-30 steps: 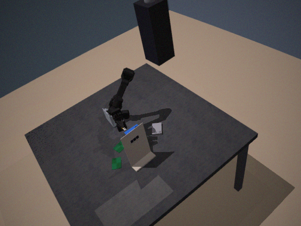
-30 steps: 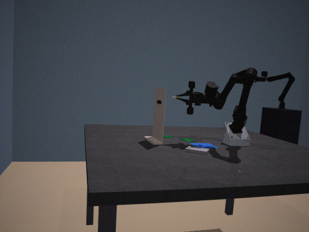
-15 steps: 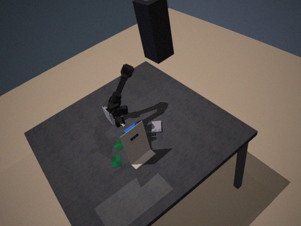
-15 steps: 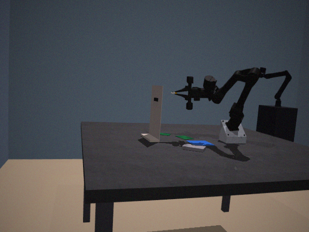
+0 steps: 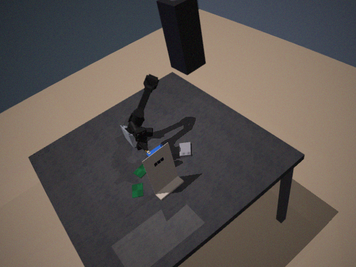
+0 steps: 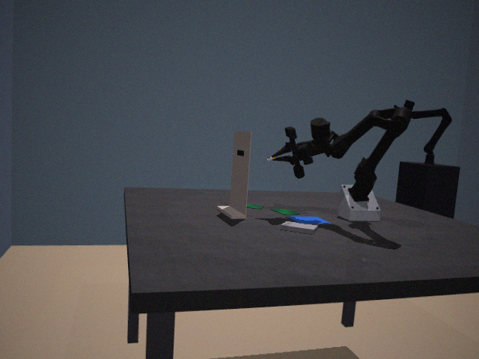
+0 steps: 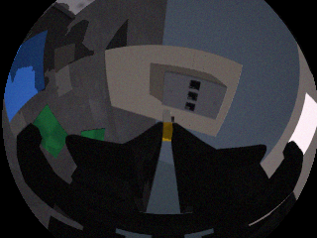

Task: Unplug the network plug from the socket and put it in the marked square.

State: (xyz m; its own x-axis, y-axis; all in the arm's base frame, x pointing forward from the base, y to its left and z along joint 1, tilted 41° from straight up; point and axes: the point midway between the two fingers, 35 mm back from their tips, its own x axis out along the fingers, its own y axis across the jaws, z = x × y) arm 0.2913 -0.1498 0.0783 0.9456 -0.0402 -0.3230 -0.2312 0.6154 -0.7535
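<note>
The blue marked square is 11 cm behind my gripper tip, 11 cm to the left of it and 21 cm below it. The rest, counted from my gripper tip: network plug: 1 cm ahead; then grey panel: 12 cm ahead, 1 cm to the right, 7 cm below; then pale grey flat block: 1 cm behind, 24 cm to the left, 20 cm below.
</note>
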